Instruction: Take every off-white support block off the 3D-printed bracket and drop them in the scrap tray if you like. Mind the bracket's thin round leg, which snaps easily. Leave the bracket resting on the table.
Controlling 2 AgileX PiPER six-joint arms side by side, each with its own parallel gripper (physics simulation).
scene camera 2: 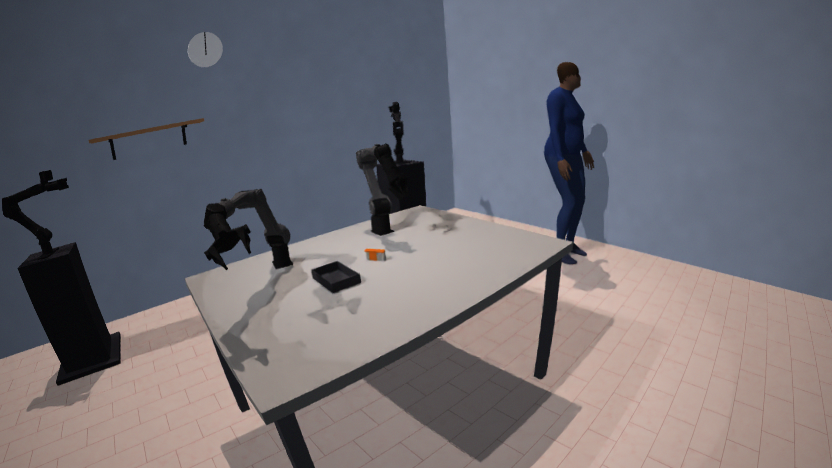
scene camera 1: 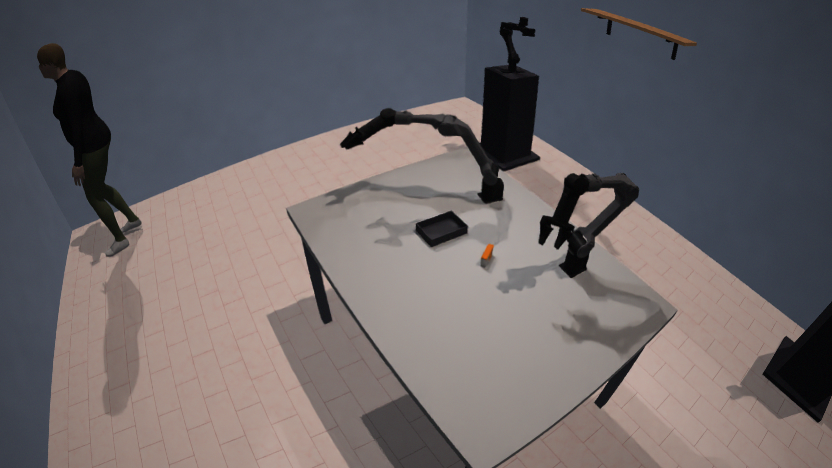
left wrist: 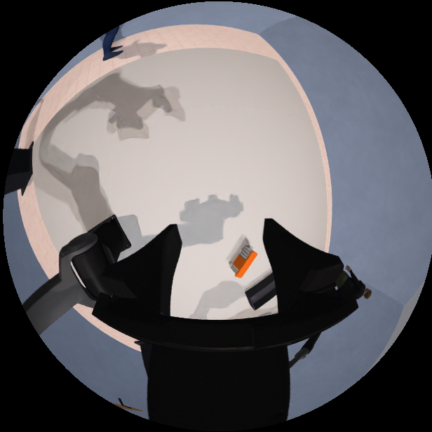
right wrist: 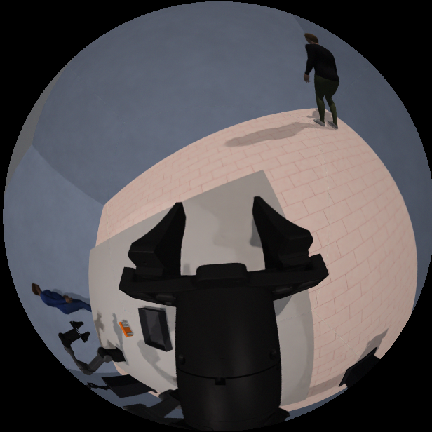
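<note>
The orange bracket (scene camera 1: 488,252) (scene camera 2: 371,254) (left wrist: 246,264) (right wrist: 125,329) rests on the table beside the scrap tray. Off-white support blocks (scene camera 2: 381,256) (left wrist: 246,251) show against it in scene camera 2 and the left wrist view. Its thin round leg cannot be made out. The black scrap tray (scene camera 1: 448,236) (scene camera 2: 347,284) (right wrist: 144,326) is partly hidden behind a finger in the left wrist view. My left gripper (scene camera 1: 551,242) (left wrist: 220,231) is open and empty, raised above the table, to the right of the bracket in scene camera 1. My right gripper (scene camera 2: 237,259) (right wrist: 218,206) is open and empty, raised far from the bracket.
The grey table (scene camera 1: 442,349) (scene camera 2: 442,279) carries both arm bases and several arm shadows. Black pedestals (scene camera 1: 509,116) (scene camera 2: 69,308) with small arms stand beyond it. One person (scene camera 1: 81,116) (right wrist: 322,65) wears black and green, another (scene camera 2: 565,128) wears blue; both stand away from the table.
</note>
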